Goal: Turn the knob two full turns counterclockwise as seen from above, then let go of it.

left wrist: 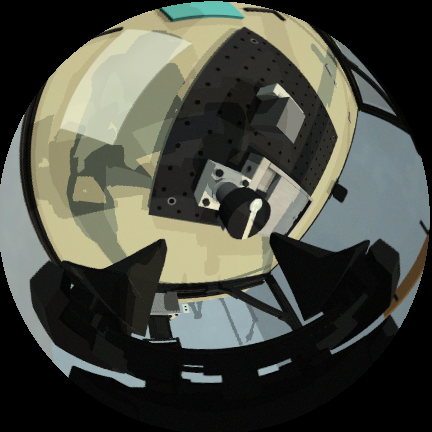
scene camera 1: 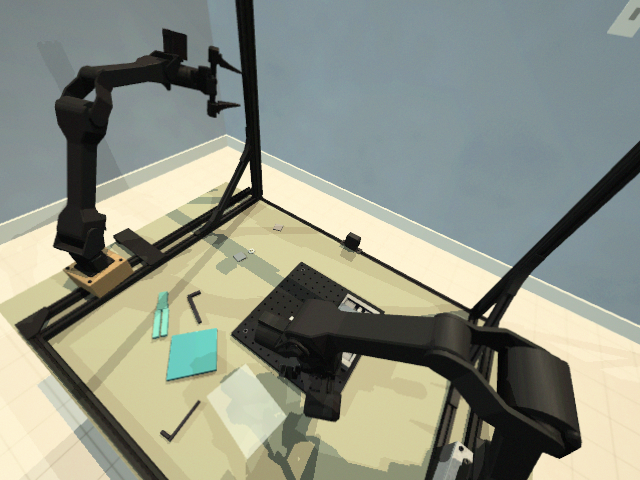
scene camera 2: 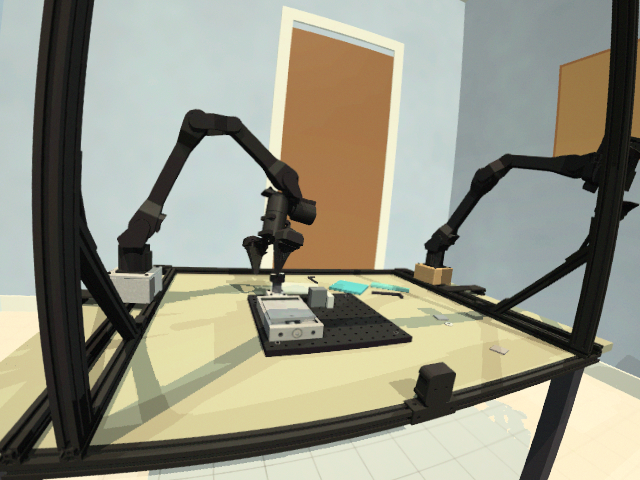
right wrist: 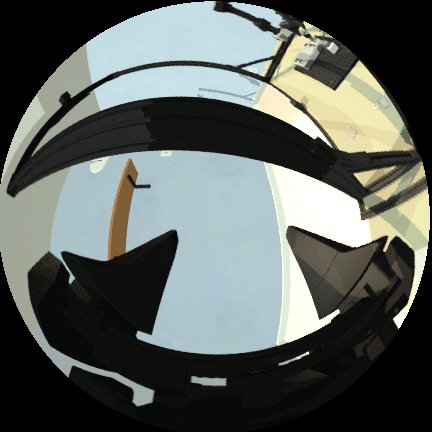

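Pixels of known places: left gripper, fingertip midpoint: [left wrist: 218, 241] [scene camera 2: 265, 274]; right gripper, fingertip midpoint: [scene camera 1: 241, 90] [right wrist: 234, 233]; left arm's base, link origin: [left wrist: 157, 316] [scene camera 2: 134, 270]; right arm's base, link origin: [scene camera 1: 95, 264] [scene camera 2: 434, 265].
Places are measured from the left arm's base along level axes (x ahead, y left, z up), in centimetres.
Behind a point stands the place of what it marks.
The black knob [scene camera 2: 277, 279] {z -0.2, x 33.3, y -2.7 cm} [left wrist: 235, 214] {z 0.7, x 33.6, y 0.7 cm} stands upright on a small light grey mount [left wrist: 204, 179] {z -5.2, x 33.6, y 1.3 cm} at the edge of the black perforated board [scene camera 2: 361, 335] {z -6.8, x 48.7, y -19.7 cm} [left wrist: 212, 70] {z -6.8, x 44.8, y 6.4 cm}. A white line shows across its top. In scene camera 1 the left arm hides it. My left gripper [scene camera 2: 266, 272] {z 0.2, x 30.7, y 0.0 cm} [left wrist: 218, 241] {z 0.2, x 30.7, y 0.0 cm} is open and points down, with its fingertips a little above the knob. In the left wrist view the knob shows beyond the tips, nearer the finger at the picture's right. Nothing is between its fingers. My right gripper [scene camera 1: 240, 88] {z 29.7, x 102.1, y -37.1 cm} [right wrist: 234, 233] {z 29.7, x 102.1, y -37.1 cm} is open and empty, raised high away from the board.
A light grey frame-like stage [scene camera 2: 294, 331] {z -5.1, x 34.9, y -20.7 cm} lies beside the knob. A grey block [scene camera 2: 316, 297] {z -4.3, x 43.1, y -3.5 cm} [left wrist: 285, 117] {z -2.4, x 43.1, y -1.0 cm} stands on the board. A teal plate [scene camera 1: 192, 353] {z -7.1, x 59.2, y 17.5 cm}, a teal tool [scene camera 1: 161, 316] {z -6.9, x 72.7, y 17.1 cm}, two black hex keys [scene camera 1: 195, 310] {z -7.3, x 68.5, y 10.6 cm} [scene camera 1: 185, 419] {z -7.5, x 48.7, y 25.9 cm} and a pale sheet [scene camera 1: 245, 408] {z -7.6, x 41.1, y 16.8 cm} lie on the table.
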